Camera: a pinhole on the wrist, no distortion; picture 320 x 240 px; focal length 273.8 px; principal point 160.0 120.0 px. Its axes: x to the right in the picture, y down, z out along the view. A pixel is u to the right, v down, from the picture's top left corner.
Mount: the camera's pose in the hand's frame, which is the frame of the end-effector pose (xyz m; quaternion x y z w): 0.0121 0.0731 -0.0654 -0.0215 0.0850 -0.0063 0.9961
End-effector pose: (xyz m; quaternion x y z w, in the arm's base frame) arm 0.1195 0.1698 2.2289 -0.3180 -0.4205 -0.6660 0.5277
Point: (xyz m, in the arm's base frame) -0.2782 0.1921 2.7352
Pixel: outside the picture
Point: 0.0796 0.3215 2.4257
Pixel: 208.6 34.9
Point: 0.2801 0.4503 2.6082
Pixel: 197.8 186.4
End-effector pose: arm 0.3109 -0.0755 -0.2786 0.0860 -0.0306 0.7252 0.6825
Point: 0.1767 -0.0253 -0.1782
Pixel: 221.2 222.9
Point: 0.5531 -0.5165 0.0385
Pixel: outside the picture
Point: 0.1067 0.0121 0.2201
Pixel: 196.9 189.0
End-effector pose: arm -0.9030 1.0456 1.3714 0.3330 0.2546 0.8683 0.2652
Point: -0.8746 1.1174 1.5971
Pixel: 232.7 115.8
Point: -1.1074 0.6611 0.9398
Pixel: behind the camera
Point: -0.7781 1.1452 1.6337
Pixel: 180.5 93.8
